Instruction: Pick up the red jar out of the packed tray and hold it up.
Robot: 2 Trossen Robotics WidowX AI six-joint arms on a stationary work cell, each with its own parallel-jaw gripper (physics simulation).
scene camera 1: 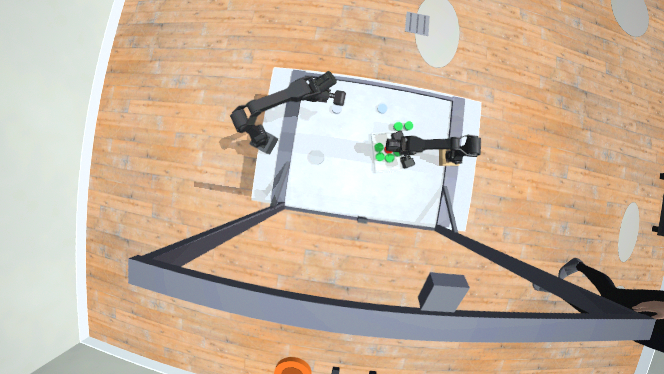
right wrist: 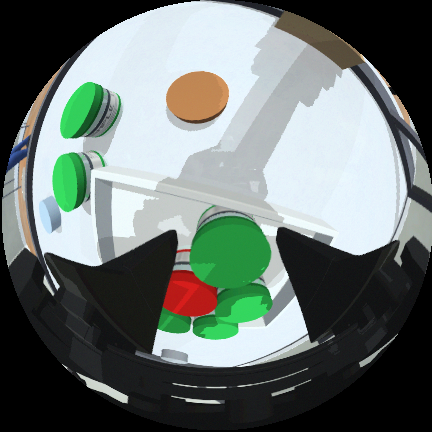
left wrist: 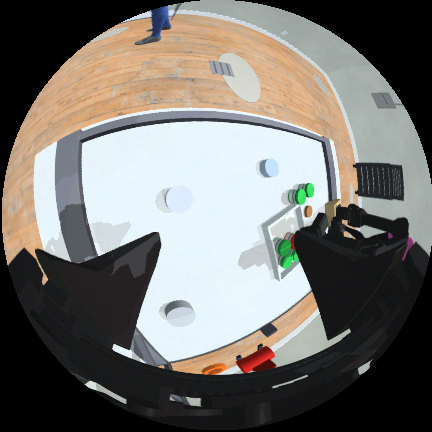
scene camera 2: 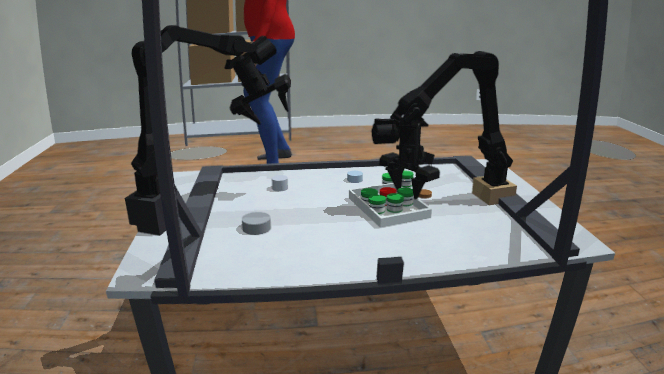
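Where they show: left gripper, between the fingertips: (scene camera 1: pixel 333 99) (left wrist: pixel 229 238) (scene camera 2: pixel 273 117); right gripper, between the fingertips: (right wrist: pixel 227 235) (scene camera 2: pixel 407 195); left arm's base, origin of its link: (scene camera 1: pixel 261 140) (scene camera 2: pixel 149 192); right arm's base, origin of its link: (scene camera 1: pixel 451 156) (left wrist: pixel 337 212) (scene camera 2: pixel 495 181).
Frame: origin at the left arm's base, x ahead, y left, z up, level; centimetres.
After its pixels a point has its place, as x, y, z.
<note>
The red jar (scene camera 1: pixel 388 150) (scene camera 2: pixel 387 191) @(59.1, 26.7, -4.7) (left wrist: pixel 293 241) (right wrist: pixel 190 295) @(60.1, 27.9, -4.7) stands in the white tray (scene camera 1: pixel 374 167) @(57.7, 15.8, -6.8) (scene camera 2: pixel 405 218) @(65.3, 17.6, -8.2) (left wrist: pixel 270 255) @(53.1, 22.3, -8.7) (right wrist: pixel 135 182) @(62.4, 35.7, -6.7) among several green-lidded jars. My right gripper (scene camera 2: pixel 407 192) @(64.6, 29.3, -6.4) (right wrist: pixel 227 235) @(64.6, 29.3, -6.4) is open and points down low at the tray. In the right wrist view a green jar (right wrist: pixel 230 252) @(64.5, 29.2, -4.7) shows between its fingers, not gripped, and the red lid is partly behind the finger at the left of the picture. My left gripper (scene camera 2: pixel 273 116) @(24.7, 31.5, 13.4) (left wrist: pixel 229 238) @(24.7, 31.5, 13.4) is open and empty, high above the table, well away from the tray.
Two green jars (scene camera 1: pixel 398 126) @(58.0, 40.6, -5.1) (scene camera 1: pixel 409 125) @(62.9, 44.2, -5.2) stand outside the tray, behind it. An orange disc (scene camera 2: pixel 425 193) @(69.5, 36.7, -8.4) (right wrist: pixel 197 96) @(69.1, 37.6, -8.4) lies beside it. A light blue disc (scene camera 1: pixel 382 108) @(46.2, 45.7, -7.2) (scene camera 2: pixel 355 176) @(46.8, 43.6, -7.4), a pale cylinder (scene camera 2: pixel 280 183) @(26.0, 31.4, -7.0) and a grey disc (scene camera 2: pixel 256 223) @(29.7, 3.0, -6.6) are farther off on the table.
</note>
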